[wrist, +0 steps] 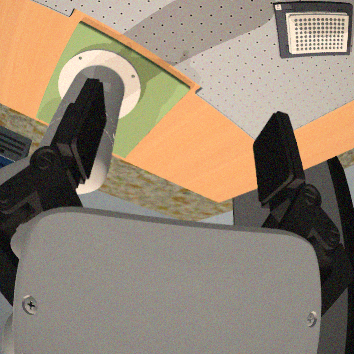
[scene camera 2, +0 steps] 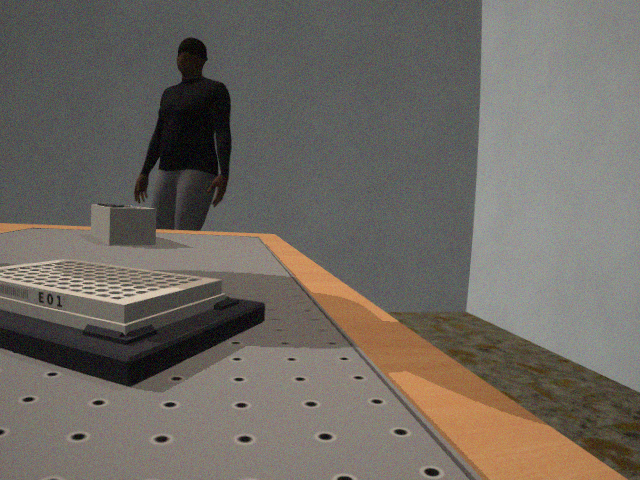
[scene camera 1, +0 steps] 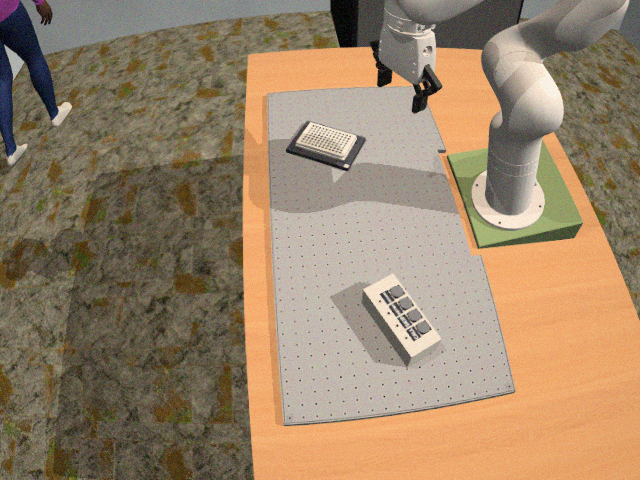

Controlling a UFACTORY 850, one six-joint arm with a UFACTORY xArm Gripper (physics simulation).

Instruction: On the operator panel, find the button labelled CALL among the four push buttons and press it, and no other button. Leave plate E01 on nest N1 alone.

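The operator panel (scene camera 1: 385, 322) (scene camera 2: 132, 225) is a pale box at the near end of the pegboard in the scene camera 1 view. Its top carries four round grey push buttons in a row; their labels are too small to read, so I cannot tell which is CALL. The panel does not show in the wrist view. Plate E01 (scene camera 1: 326, 140) (scene camera 2: 49, 299) (wrist: 318, 33), white with many wells, sits on the dark nest N1 (scene camera 1: 295, 150) (scene camera 2: 129, 367) (wrist: 283, 46). My gripper (scene camera 1: 400, 93) (wrist: 186, 110) is open and empty, high above the far end of the table, far from the panel.
The grey pegboard (scene camera 1: 361, 237) (scene camera 2: 279, 418) (wrist: 225, 85) lies on the wooden table (scene camera 1: 558, 330) (wrist: 185, 165). The arm's base stands on a green block (scene camera 1: 560, 206) (wrist: 145, 120) at the right. A person (scene camera 2: 191, 129) stands beyond the panel; another (scene camera 1: 25, 67) is at the left.
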